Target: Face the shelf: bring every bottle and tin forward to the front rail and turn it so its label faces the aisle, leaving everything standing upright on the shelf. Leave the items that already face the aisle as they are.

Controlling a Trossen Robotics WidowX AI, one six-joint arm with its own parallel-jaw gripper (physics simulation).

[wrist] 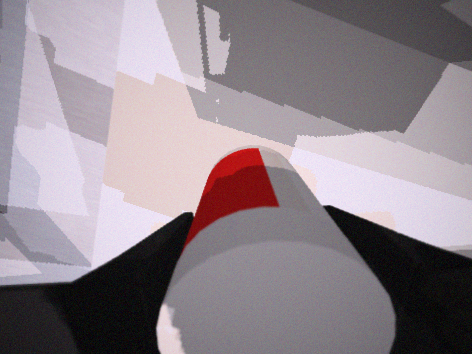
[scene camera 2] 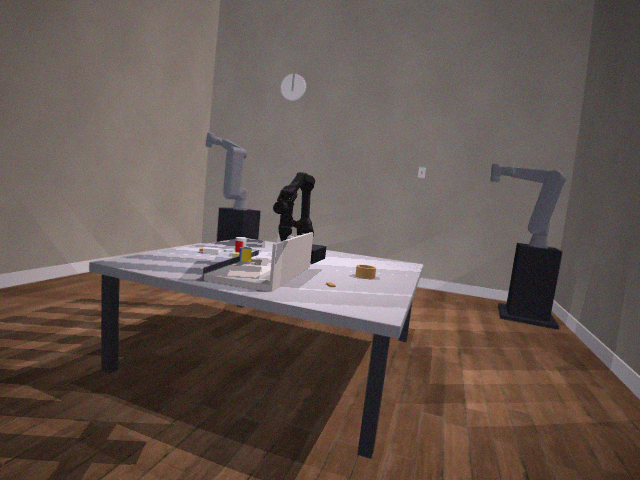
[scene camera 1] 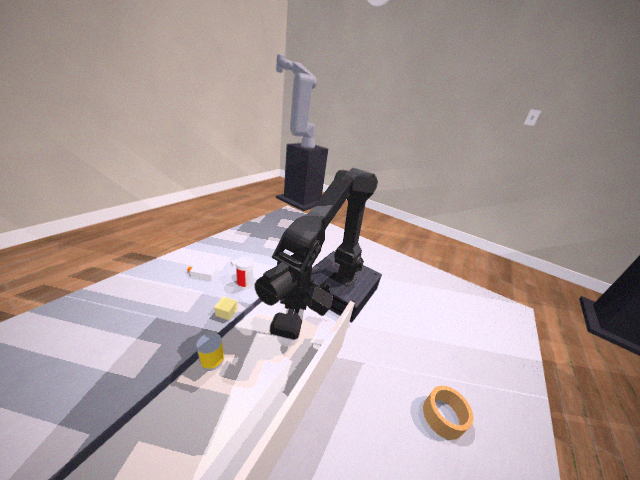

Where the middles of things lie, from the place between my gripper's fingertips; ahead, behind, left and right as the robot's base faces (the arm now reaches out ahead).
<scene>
The white back panel (scene camera 1: pixel 269 449) is 150 mm ahead of my hand, 140 mm to the left of it and 20 mm below it.
</scene>
